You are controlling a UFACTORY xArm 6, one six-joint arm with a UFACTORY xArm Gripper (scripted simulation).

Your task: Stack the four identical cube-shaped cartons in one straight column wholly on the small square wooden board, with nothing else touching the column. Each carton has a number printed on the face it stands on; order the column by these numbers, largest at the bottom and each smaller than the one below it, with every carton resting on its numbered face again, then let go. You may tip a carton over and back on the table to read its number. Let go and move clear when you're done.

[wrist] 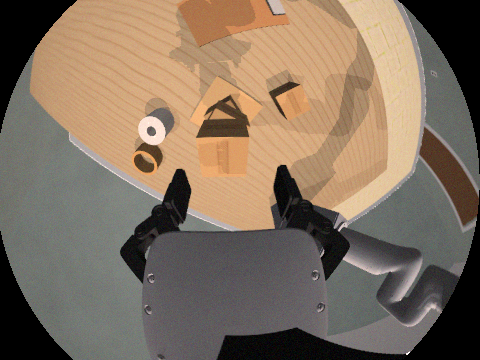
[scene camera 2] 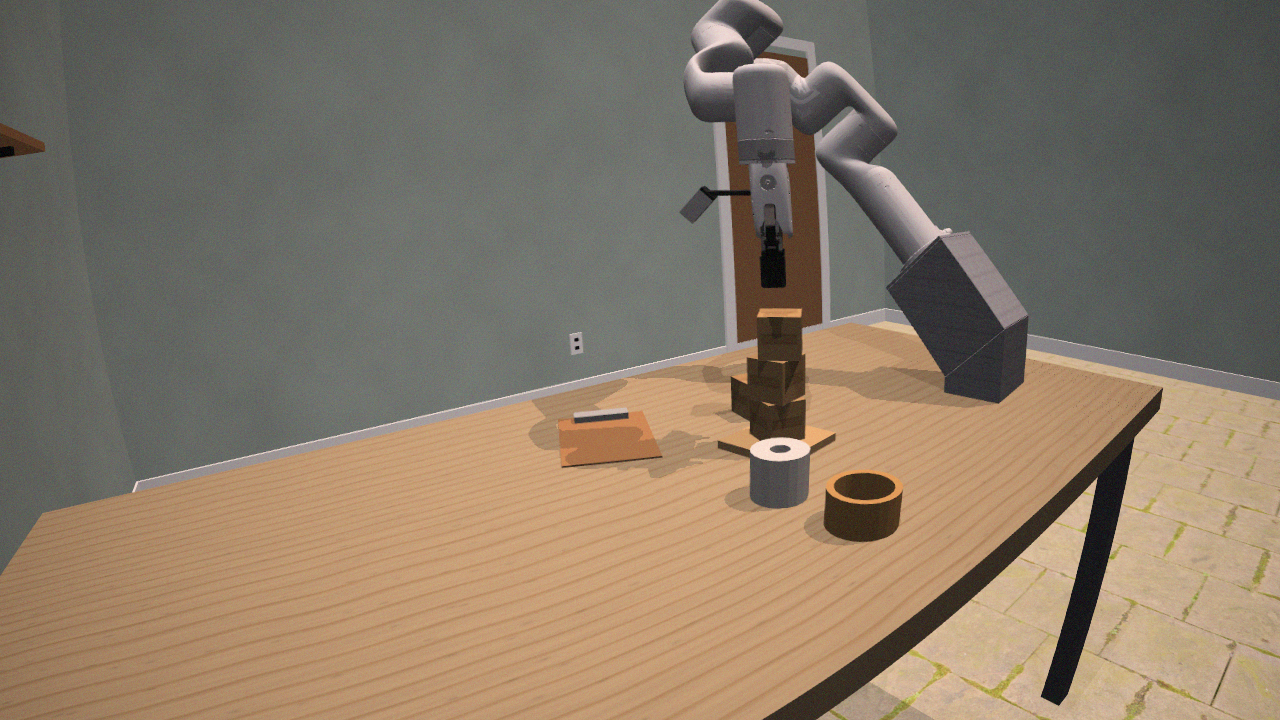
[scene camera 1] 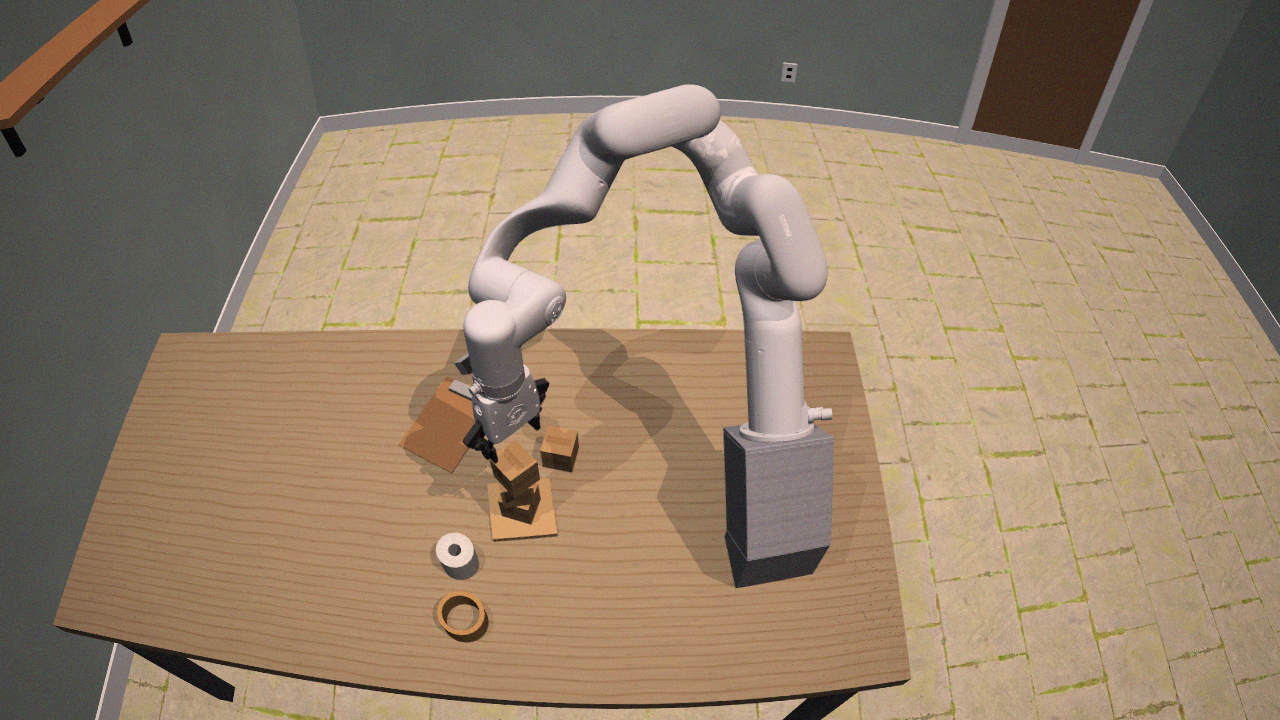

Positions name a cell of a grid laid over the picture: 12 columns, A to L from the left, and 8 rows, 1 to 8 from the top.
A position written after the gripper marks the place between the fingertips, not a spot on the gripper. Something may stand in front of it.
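Note:
The gripper (scene camera 2: H4) is visible. A white roll (scene camera 2: H6) is visible too, the same white roll (wrist: E3) being in the wrist view and the white roll (scene camera 1: E7) in scene camera 1. An orange clipboard (scene camera 2: F5) is present; scene camera 1 also shows the orange clipboard (scene camera 1: E5). A brown ring (scene camera 2: I6) is present; scene camera 1 also shows the brown ring (scene camera 1: E7). Also present: a carton (scene camera 1: F5), a carton (scene camera 2: H4), a carton (scene camera 2: H5) and a carton (scene camera 2: H5).

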